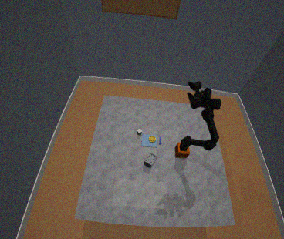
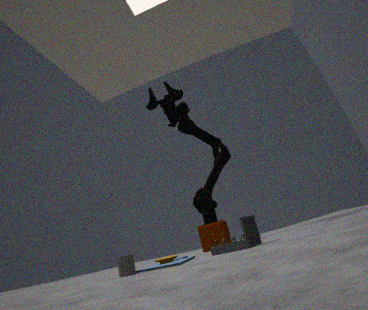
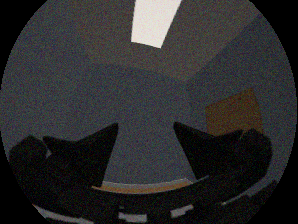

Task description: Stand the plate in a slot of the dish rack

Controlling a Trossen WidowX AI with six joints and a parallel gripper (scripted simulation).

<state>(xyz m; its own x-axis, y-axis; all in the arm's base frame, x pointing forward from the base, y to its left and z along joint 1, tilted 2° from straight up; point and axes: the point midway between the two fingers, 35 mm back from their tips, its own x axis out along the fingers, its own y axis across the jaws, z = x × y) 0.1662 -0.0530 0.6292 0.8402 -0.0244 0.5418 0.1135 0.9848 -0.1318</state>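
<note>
The yellow plate is 74 cm below my gripper tip, 11 cm ahead of it and 5 cm to the right of it. Also, from my gripper tip: grey dish rack (73 cm below, 16 cm to the left, 12 cm ahead); blue utensil (75 cm below, 5 cm to the right, 3 cm ahead).
</note>
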